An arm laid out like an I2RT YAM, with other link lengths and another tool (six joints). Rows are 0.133 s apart.
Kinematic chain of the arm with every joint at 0, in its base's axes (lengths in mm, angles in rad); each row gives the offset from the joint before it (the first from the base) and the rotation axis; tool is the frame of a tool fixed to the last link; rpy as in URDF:
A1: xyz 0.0 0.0 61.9 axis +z
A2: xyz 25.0 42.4 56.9 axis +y
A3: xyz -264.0 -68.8 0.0 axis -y
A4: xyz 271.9 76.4 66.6 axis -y
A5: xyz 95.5 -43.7 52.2 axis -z
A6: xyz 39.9 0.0 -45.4 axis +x
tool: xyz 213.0 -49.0 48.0 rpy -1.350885 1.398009 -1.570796
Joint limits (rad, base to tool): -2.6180..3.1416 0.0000..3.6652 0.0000..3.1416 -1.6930..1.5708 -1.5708..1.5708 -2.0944..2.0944
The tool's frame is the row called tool.
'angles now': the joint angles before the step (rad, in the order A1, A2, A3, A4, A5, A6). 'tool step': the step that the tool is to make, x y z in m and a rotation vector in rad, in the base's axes. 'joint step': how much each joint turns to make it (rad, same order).
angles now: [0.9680, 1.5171, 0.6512, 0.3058, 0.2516, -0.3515]
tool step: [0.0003, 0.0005, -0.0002, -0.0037, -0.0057, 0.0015]
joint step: [0.0006, 0.0043, -0.0004, 0.0065, 0.0028, -0.0065]
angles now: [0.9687, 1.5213, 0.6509, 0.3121, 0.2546, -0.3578]
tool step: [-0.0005, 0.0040, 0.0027, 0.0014, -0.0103, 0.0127]
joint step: [0.0008, 0.0050, 0.0025, 0.0128, -0.0061, -0.0132]
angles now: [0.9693, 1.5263, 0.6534, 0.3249, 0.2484, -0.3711]
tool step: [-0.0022, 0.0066, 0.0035, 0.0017, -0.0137, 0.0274]
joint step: [-0.0007, 0.0045, 0.0006, 0.0188, -0.0188, -0.0240]
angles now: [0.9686, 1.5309, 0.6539, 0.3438, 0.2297, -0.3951]
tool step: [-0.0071, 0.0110, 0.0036, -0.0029, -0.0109, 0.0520]
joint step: [0.0008, -0.0015, 0.0026, 0.0072, -0.0389, -0.0358]
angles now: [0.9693, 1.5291, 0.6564, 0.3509, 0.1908, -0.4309]
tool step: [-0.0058, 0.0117, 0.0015, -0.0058, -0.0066, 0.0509]
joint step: [-0.0015, 0.0090, 0.0120, 0.0017, -0.0411, -0.0341]
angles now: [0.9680, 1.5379, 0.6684, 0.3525, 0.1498, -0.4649]
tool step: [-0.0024, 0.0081, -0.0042, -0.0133, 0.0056, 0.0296]
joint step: [-0.0016, 0.0192, 0.0192, -0.0117, -0.0256, -0.0183]
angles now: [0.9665, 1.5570, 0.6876, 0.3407, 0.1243, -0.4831]
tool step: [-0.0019, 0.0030, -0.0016, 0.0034, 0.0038, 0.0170]
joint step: [-0.0039, 0.0061, -0.0011, 0.0086, -0.0206, -0.0062]
